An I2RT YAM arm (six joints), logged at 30 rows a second.
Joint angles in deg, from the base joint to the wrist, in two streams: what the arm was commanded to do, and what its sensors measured. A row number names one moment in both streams.
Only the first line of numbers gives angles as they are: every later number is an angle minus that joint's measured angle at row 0.
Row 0, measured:
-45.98 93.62 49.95 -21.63 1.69 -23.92
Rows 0 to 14, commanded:
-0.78 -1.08 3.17 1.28 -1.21 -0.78
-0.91 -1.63 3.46 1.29 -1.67 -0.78
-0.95 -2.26 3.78 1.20 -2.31 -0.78
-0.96 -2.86 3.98 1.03 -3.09 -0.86
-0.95 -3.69 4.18 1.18 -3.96 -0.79
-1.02 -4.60 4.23 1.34 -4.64 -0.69
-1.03 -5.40 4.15 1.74 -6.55 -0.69
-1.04 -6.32 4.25 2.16 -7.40 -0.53
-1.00 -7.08 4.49 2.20 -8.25 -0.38
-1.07 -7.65 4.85 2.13 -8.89 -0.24
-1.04 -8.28 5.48 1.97 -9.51 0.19
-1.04 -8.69 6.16 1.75 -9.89 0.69
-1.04 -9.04 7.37 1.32 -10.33 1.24
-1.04 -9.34 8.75 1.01 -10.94 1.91
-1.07 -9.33 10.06 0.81 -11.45 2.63
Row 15, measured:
-0.91 -7.49 4.90 -0.50 -8.15 0.63
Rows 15 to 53, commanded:
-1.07 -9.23 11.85 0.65 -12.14 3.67
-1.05 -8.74 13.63 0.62 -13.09 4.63
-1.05 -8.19 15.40 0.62 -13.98 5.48
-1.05 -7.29 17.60 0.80 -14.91 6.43
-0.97 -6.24 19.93 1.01 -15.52 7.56
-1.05 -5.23 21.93 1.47 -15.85 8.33
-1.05 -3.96 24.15 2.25 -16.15 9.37
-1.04 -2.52 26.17 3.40 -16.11 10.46
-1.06 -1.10 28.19 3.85 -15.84 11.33
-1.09 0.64 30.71 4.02 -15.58 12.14
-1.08 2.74 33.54 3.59 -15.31 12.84
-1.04 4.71 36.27 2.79 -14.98 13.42
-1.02 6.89 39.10 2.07 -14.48 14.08
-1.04 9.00 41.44 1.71 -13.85 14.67
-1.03 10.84 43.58 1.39 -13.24 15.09
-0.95 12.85 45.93 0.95 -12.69 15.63
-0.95 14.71 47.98 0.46 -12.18 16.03
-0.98 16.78 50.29 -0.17 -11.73 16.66
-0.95 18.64 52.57 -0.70 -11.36 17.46
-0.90 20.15 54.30 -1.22 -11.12 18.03
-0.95 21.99 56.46 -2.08 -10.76 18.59
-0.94 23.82 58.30 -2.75 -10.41 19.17
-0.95 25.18 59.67 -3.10 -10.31 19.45
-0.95 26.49 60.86 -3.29 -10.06 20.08
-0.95 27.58 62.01 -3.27 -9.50 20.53
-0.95 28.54 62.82 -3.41 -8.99 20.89
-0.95 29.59 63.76 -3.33 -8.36 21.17
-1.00 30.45 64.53 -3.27 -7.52 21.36
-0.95 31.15 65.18 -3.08 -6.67 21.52
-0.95 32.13 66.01 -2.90 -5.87 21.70
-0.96 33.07 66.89 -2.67 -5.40 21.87
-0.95 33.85 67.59 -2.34 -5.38 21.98
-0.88 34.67 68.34 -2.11 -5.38 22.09
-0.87 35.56 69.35 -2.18 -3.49 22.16
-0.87 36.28 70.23 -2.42 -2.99 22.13
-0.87 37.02 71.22 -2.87 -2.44 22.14
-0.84 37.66 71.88 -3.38 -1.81 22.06
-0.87 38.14 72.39 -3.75 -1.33 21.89
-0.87 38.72 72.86 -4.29 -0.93 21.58
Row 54, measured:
-0.91 38.28 69.38 -4.19 -3.56 21.11
